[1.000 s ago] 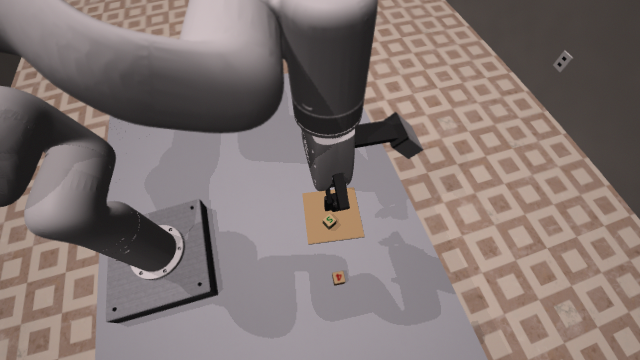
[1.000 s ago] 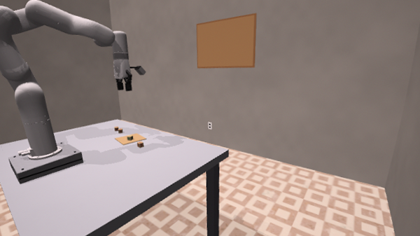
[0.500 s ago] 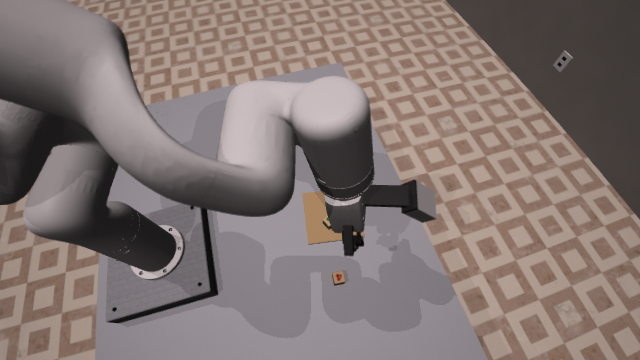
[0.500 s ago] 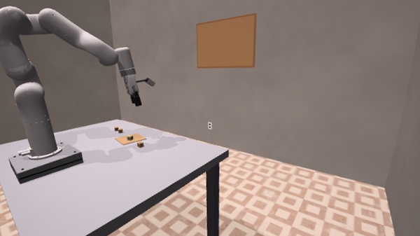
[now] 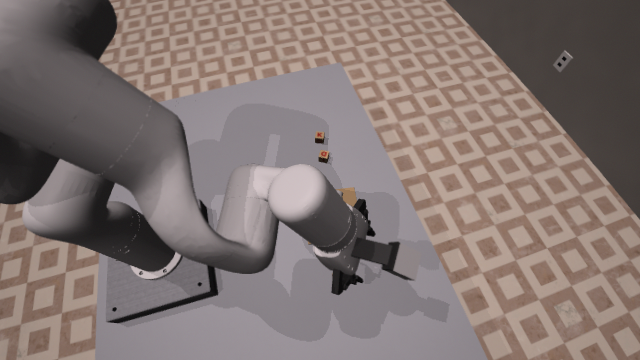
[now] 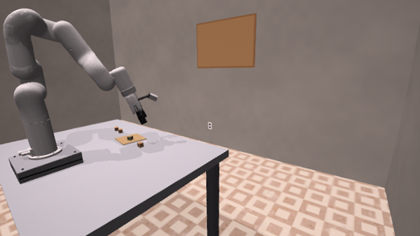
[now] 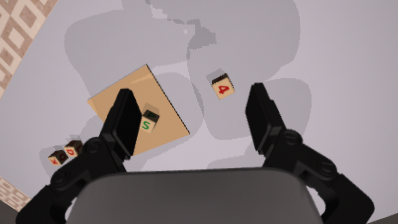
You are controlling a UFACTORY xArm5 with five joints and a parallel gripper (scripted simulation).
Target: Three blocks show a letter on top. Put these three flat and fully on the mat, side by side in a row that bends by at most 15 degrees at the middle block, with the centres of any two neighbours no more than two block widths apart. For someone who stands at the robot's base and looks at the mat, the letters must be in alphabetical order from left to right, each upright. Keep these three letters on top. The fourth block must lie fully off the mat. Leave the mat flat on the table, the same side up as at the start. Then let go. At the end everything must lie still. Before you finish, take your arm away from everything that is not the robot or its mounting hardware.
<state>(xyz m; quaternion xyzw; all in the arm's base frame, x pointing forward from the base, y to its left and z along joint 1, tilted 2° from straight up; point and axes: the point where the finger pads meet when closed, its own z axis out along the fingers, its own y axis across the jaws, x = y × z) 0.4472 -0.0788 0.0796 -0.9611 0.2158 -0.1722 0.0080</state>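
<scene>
Right now my hand is 3 cm past the wooden letter block, 32 cm to the right of it and 13 cm above it. From my hand the other things lie so: tan mat: 3 cm behind, 15 cm to the left, 15 cm below.
</scene>
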